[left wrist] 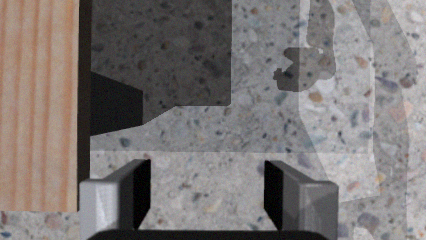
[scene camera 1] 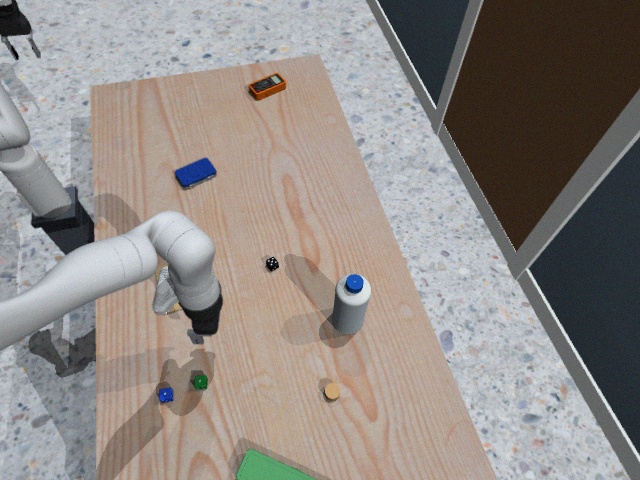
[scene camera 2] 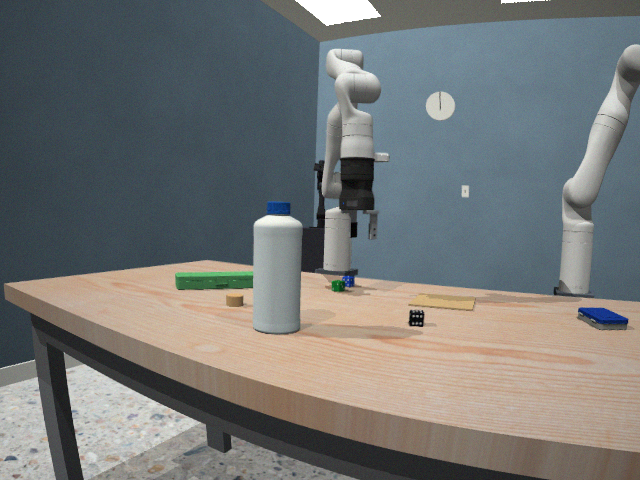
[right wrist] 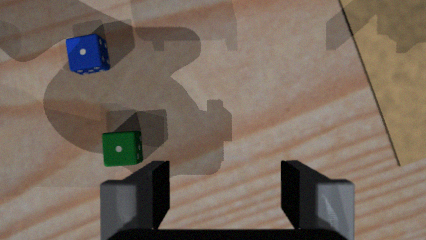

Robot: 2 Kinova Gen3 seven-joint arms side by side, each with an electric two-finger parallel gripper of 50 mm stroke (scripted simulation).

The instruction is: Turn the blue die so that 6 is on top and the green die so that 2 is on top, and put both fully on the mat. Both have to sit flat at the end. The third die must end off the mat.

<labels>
white bottle: scene camera 1 352, 296; scene camera 2 277, 255; not seen in the left wrist view (out of frame); not seen in the right wrist view (out of frame)
</labels>
